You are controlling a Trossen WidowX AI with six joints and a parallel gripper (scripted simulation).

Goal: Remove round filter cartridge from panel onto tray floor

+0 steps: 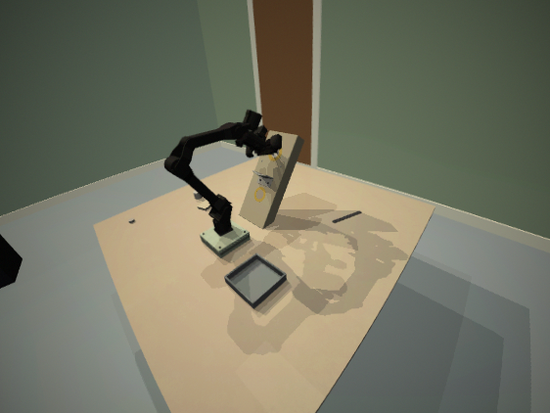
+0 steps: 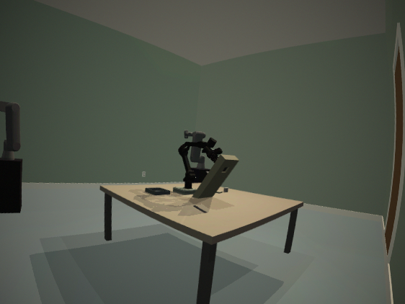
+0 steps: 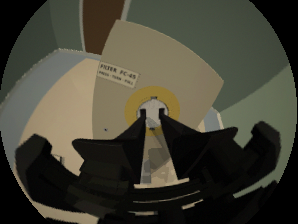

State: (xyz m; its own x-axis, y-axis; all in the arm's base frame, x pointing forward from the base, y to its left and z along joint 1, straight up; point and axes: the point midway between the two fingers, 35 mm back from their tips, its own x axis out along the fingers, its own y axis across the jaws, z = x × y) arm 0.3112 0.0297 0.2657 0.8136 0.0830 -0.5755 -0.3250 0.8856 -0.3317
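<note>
My gripper tip is 20 mm short of the round filter cartridge and 10 mm above it. Also, from my gripper tip: dark square tray: 380 mm behind, 320 mm to the right, 280 mm below; then grey block: 280 mm behind, 400 mm to the left, 270 mm below.
</note>
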